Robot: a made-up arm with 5 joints. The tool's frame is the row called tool. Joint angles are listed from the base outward.
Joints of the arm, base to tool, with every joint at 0 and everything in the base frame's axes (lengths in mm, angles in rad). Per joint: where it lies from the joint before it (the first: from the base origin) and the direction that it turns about. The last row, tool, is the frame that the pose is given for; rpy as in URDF.
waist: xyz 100 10 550 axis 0 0 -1
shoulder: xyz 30 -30 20 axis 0 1 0
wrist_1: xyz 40 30 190 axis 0 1 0
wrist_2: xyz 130 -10 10 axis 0 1 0
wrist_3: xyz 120 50 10 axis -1 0 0
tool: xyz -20 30 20 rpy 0 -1.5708 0
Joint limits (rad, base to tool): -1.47..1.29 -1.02..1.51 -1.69..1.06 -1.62..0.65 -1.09..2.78
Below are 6 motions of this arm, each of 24 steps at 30 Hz.
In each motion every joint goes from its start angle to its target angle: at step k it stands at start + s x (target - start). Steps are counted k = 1, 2, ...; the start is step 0. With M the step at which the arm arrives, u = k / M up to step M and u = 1 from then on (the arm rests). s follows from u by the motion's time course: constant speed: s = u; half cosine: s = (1 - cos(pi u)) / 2; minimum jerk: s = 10 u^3 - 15 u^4 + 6 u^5.
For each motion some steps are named. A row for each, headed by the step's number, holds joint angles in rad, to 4 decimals.
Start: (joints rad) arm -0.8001 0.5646 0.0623 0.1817 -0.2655
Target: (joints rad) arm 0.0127 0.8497 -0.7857 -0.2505 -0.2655
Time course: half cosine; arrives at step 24
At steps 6, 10, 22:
6: -0.6811 0.6064 -0.0619 0.1184 -0.2655
10: -0.4989 0.6703 -0.2520 0.0215 -0.2655
22: -0.0011 0.8448 -0.7713 -0.2431 -0.2655

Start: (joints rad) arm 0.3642 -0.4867 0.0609 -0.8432 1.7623
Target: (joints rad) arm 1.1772 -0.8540 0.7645 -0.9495 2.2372
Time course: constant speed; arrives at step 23
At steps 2, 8, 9, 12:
2: 0.4349 -0.5186 0.1221 -0.8524 1.8036
8: 0.6470 -0.6145 0.3056 -0.8802 1.9275
9: 0.6823 -0.6304 0.3362 -0.8848 1.9481
12: 0.7884 -0.6783 0.4280 -0.8987 2.0101

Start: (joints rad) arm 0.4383 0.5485 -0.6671 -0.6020 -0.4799
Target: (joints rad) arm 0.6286 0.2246 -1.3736 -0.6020 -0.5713
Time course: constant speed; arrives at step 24
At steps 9, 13, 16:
9: 0.5097 0.4270 -0.9320 -0.6020 -0.5142
13: 0.5414 0.3731 -1.0498 -0.6020 -0.5294
16: 0.5652 0.3326 -1.1381 -0.6020 -0.5408

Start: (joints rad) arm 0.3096 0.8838 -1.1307 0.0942 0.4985
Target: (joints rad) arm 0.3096 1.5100 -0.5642 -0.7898 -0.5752
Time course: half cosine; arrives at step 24
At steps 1, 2, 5, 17, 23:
1: 0.3096 0.8865 -1.1283 0.0904 0.4939
2: 0.3096 0.8945 -1.1210 0.0791 0.4802
5: 0.3096 0.9485 -1.0722 0.0029 0.3876
17: 0.3096 1.3875 -0.6750 -0.6169 -0.3652
23: 0.3096 1.5073 -0.5666 -0.7860 -0.5706

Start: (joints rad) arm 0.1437 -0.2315 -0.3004 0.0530 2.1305
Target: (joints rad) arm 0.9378 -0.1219 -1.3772 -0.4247 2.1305
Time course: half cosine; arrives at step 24
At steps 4, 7, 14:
4: 0.1969 -0.2242 -0.3725 0.0210 2.1305
7: 0.2990 -0.2101 -0.5110 -0.0404 2.1305
14: 0.6435 -0.1625 -0.9781 -0.2477 2.1305

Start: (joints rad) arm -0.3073 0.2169 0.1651 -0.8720 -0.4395
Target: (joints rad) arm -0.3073 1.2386 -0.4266 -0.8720 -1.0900
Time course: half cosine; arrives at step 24
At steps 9, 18, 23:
9: -0.3073 0.5323 -0.0175 -0.8720 -0.6403
18: -0.3073 1.0890 -0.3399 -0.8720 -0.9947
23: -0.3073 1.2342 -0.4241 -0.8720 -1.0872

